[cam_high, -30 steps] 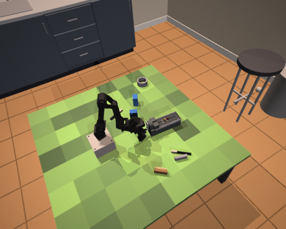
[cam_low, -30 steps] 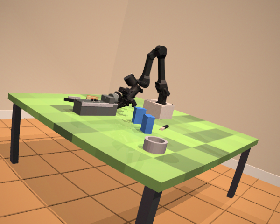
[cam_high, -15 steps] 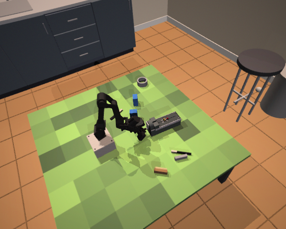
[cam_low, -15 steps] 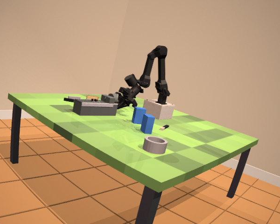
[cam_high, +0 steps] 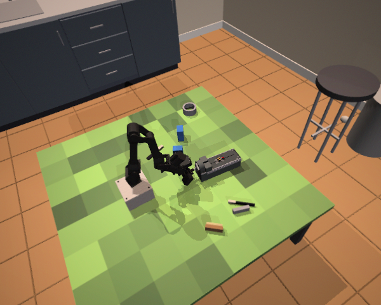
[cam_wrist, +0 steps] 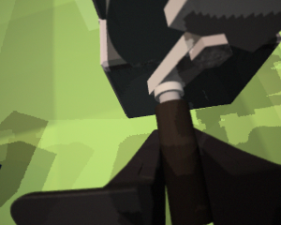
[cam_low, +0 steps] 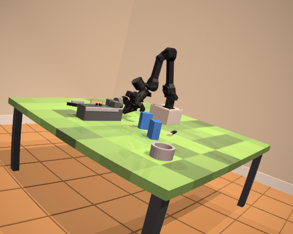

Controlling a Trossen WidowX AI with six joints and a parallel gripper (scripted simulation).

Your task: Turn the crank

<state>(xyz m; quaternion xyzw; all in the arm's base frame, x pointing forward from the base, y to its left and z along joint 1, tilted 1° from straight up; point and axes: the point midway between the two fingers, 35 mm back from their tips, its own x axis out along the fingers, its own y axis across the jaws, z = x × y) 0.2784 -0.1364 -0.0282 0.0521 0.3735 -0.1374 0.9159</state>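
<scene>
The red pointer is 180 mm ahead of my gripper tip, 70 mm to the right of it and 40 mm above it. Also, from my gripper tip: crank handle 20 mm behind, 10 mm to the left, 30 mm above; then grey bar 40 mm ahead, 340 mm to the right, 20 mm below; then wooden block 130 mm behind, 320 mm to the right, 20 mm below.
</scene>
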